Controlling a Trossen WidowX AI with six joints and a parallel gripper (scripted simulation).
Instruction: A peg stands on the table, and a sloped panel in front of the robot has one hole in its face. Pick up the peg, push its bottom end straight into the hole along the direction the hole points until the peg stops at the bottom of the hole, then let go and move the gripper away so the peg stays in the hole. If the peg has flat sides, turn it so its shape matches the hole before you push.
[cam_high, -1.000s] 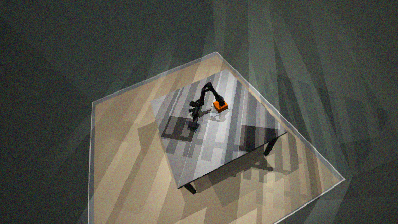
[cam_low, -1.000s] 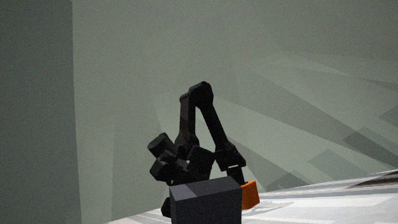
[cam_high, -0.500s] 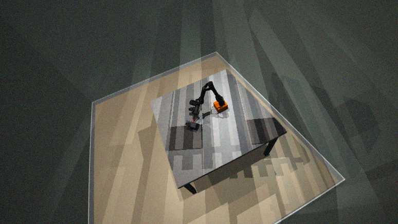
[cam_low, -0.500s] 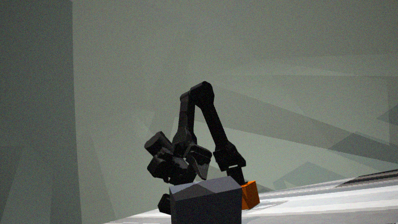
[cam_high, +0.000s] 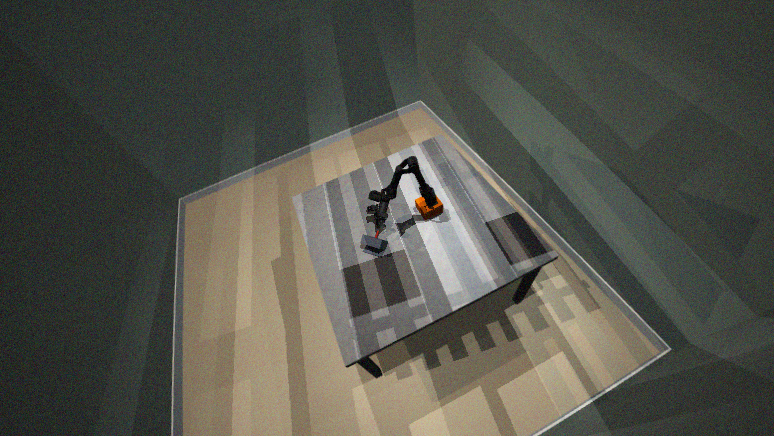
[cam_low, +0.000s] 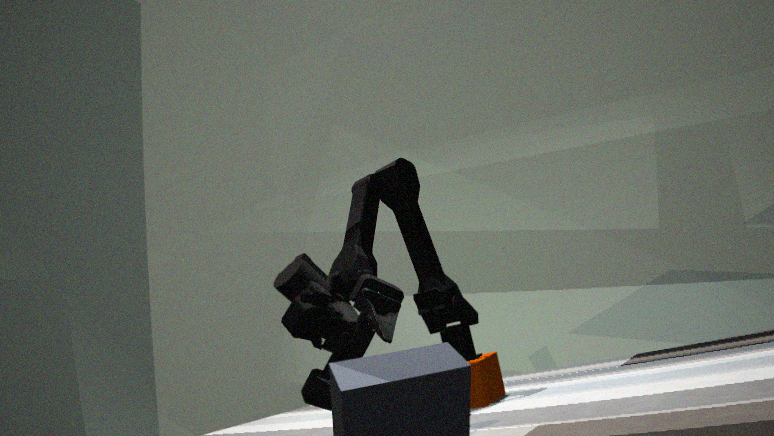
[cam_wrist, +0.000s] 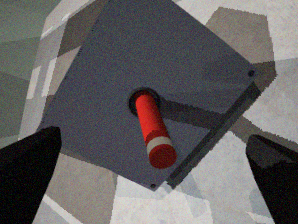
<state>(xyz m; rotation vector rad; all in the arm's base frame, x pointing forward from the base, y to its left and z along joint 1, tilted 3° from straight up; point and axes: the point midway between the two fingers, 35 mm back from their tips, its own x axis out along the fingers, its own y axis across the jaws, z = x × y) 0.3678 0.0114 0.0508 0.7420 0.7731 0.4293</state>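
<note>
My gripper tip is 20 mm to the right of the round red peg, 20 mm above it and 10 mm short of it. From my gripper tip the other things lie so: grey panel block: 60 mm to the left, 50 mm ahead, 40 mm below.
</note>
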